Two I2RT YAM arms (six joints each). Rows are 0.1 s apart.
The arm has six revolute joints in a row. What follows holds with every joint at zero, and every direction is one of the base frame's. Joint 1 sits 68 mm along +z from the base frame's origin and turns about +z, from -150 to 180 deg. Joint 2 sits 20 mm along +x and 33.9 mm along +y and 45.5 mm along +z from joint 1 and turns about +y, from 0 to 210 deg. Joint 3 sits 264 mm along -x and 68.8 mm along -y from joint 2 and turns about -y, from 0 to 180 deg. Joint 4 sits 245 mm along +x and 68.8 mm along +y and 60 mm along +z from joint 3 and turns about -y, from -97 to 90 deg. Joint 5 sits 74 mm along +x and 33.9 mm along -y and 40.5 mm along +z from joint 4 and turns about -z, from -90 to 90 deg. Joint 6 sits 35.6 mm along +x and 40.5 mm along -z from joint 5 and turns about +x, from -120 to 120 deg. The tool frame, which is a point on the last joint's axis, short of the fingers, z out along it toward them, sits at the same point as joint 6; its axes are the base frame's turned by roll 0, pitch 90 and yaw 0 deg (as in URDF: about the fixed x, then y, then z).
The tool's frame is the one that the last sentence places.
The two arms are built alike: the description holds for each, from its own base.
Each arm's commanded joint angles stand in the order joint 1, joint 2, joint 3, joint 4, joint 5, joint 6.
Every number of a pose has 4 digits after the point. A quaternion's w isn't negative.
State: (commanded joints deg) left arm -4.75 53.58 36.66 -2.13 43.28 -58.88; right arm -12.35 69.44 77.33 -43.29 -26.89 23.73
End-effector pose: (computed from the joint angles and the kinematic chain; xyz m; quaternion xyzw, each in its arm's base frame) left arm 0.2068 -0.0417 0.2794 -0.1538 0.7715 -0.5396 0.3001; right arm 0.2456 -0.0373 0.3925 0.1662 0.8548 0.2498 0.4234
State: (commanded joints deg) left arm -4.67 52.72 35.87 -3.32 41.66 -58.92; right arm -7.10 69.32 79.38 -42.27 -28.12 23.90
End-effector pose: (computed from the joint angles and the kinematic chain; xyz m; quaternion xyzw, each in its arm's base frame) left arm 0.2038 -0.0404 0.2753 -0.1683 0.7749 -0.5297 0.3010; right arm 0.2469 -0.0138 0.4062 0.1138 0.8498 0.2789 0.4326
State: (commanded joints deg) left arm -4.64 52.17 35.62 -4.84 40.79 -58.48; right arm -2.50 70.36 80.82 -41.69 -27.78 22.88
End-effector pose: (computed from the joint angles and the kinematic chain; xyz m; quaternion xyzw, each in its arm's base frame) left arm 0.2015 -0.0397 0.2729 -0.1754 0.7793 -0.5218 0.2995; right arm 0.2520 0.0056 0.4109 0.0709 0.8511 0.2901 0.4318
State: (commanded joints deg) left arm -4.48 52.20 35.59 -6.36 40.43 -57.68; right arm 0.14 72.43 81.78 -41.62 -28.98 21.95
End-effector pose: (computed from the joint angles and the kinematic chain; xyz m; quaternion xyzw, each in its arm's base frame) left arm 0.2008 -0.0389 0.2701 -0.1797 0.7850 -0.5142 0.2950; right arm 0.2612 0.0179 0.4081 0.0418 0.8554 0.3046 0.4168
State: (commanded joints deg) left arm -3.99 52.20 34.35 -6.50 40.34 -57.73; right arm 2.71 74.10 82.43 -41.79 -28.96 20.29
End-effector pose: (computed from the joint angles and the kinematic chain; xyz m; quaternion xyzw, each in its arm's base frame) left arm 0.1998 -0.0370 0.2624 -0.1898 0.7881 -0.5097 0.2882; right arm 0.2680 0.0299 0.4043 0.0133 0.8608 0.3072 0.4055
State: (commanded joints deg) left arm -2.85 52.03 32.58 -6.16 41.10 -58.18; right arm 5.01 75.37 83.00 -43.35 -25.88 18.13
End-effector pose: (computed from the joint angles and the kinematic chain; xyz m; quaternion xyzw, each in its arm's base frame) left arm 0.1981 -0.0333 0.2530 -0.2023 0.7886 -0.5092 0.2790; right arm 0.2719 0.0394 0.3990 -0.0024 0.8733 0.2844 0.3956
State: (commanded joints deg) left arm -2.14 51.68 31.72 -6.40 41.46 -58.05; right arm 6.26 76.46 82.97 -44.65 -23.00 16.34
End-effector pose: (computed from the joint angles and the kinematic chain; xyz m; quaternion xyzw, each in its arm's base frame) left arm 0.1963 -0.0309 0.2487 -0.2077 0.7895 -0.5075 0.2758; right arm 0.2756 0.0442 0.3916 -0.0094 0.8855 0.2598 0.3851
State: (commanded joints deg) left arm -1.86 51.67 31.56 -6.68 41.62 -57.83; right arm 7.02 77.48 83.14 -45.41 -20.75 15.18
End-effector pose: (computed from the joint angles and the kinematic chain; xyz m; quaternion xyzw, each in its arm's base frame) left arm 0.1959 -0.0300 0.2474 -0.2092 0.7904 -0.5062 0.2743; right arm 0.2795 0.0471 0.3865 -0.0129 0.8938 0.2404 0.3784
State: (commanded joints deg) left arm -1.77 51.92 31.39 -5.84 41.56 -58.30; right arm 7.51 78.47 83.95 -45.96 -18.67 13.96
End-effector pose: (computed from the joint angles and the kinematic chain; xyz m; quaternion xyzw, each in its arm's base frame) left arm 0.1970 -0.0297 0.2469 -0.2115 0.7883 -0.5077 0.2758; right arm 0.2834 0.0489 0.3854 -0.0174 0.8984 0.2217 0.3786
